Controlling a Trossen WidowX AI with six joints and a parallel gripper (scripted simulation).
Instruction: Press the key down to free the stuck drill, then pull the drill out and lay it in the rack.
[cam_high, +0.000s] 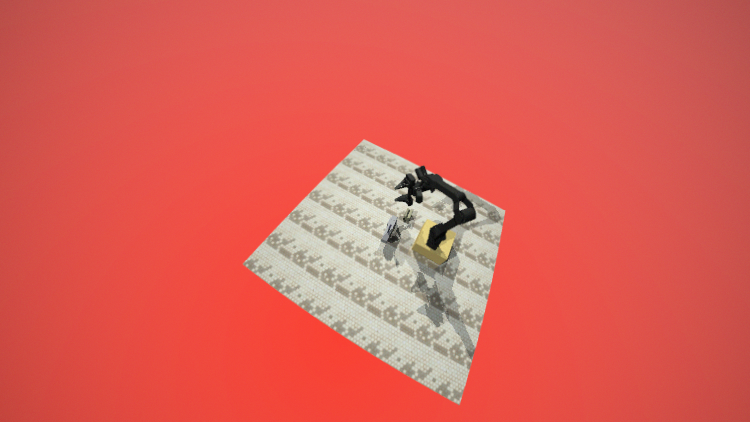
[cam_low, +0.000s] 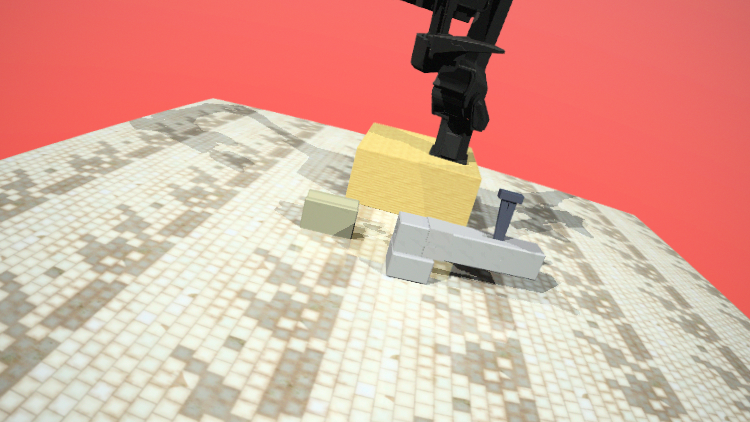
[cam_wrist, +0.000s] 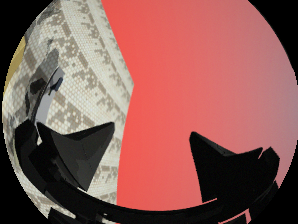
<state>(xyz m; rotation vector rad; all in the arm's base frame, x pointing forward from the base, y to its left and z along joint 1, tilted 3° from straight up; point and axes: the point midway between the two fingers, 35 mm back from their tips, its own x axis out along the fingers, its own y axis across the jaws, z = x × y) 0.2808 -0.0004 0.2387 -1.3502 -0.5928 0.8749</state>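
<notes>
Now: gripper tip 22 cm above the dark key, 6 cm to the right of it and 6 cm past it. The rest, counted from my gripper tip: grey housing: 27 cm below, 5 cm behind, 3 cm to the left; then rack: 30 cm below, 15 cm to the right, 9 cm behind; then drill: 27 cm below, 5 cm behind, 1 cm to the left.
</notes>
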